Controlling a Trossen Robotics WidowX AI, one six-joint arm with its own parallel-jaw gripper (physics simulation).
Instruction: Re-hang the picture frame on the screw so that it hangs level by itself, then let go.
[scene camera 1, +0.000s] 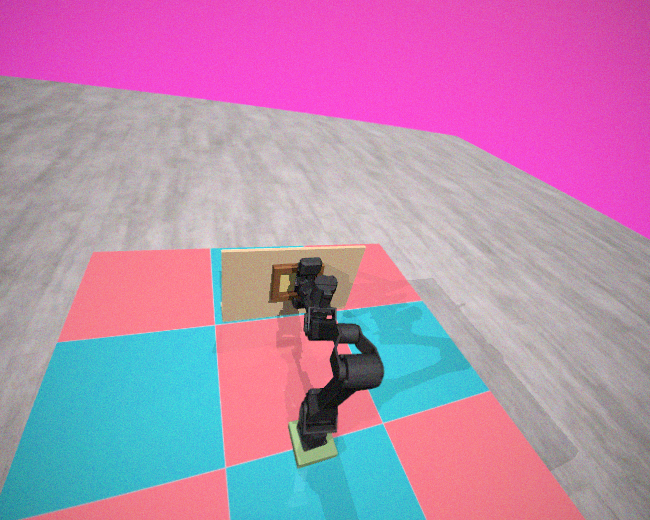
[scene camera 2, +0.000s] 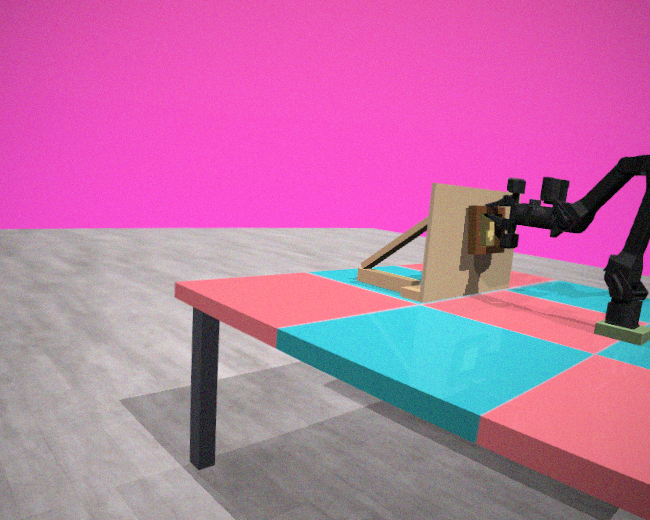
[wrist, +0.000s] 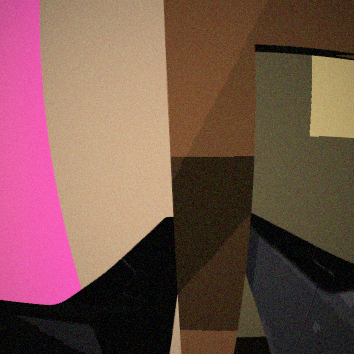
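Where they show: gripper, between the fingertips: (scene camera 1: 299, 265) (scene camera 2: 485, 209) (wrist: 208, 226); arm's base, origin of its link: (scene camera 1: 311, 434) (scene camera 2: 622, 324).
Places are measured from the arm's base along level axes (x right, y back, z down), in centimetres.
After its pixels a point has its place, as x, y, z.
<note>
The brown picture frame (scene camera 1: 275, 284) @[-1.2, -39.1, -17.0] (scene camera 2: 473, 232) @[-1.7, -39.8, -15.6] (wrist: 212, 110) @[10.8, -39.1, -21.9], with a pale inner picture, is upright and looks about level in front of the tan upright board (scene camera 1: 243, 284) @[-10.2, -43.3, -14.5] (scene camera 2: 445, 244) @[-9.5, -43.3, -12.1] (wrist: 110, 125) @[10.1, -42.3, -25.0]. A gap between the frame's back and the board cannot be judged. My black gripper (scene camera 2: 494, 210) @[6.6, -41.5, -21.7] (wrist: 208, 226) @[6.6, -41.5, -21.7] is shut on the frame's upper rail, with one finger on each side of the rail in the wrist view. In scene camera 1 the gripper and wrist hide the frame's right part. The screw does not show, so whether the frame bears on it is hidden.
The board stands on the pink and blue checkered table (scene camera 1: 130, 379) @[-42.8, -28.4, 2.6] (scene camera 2: 428, 341) @[-43.4, -24.3, 2.5], with a slanted wooden brace (scene camera 2: 395, 244) @[-11.8, -57.5, -10.1] behind it. The arm's green base plate (scene camera 1: 316, 455) @[-0.4, 4.9, 0.0] (scene camera 2: 623, 332) @[-5.1, 1.6, 0.6] is on the table in front of the board.
</note>
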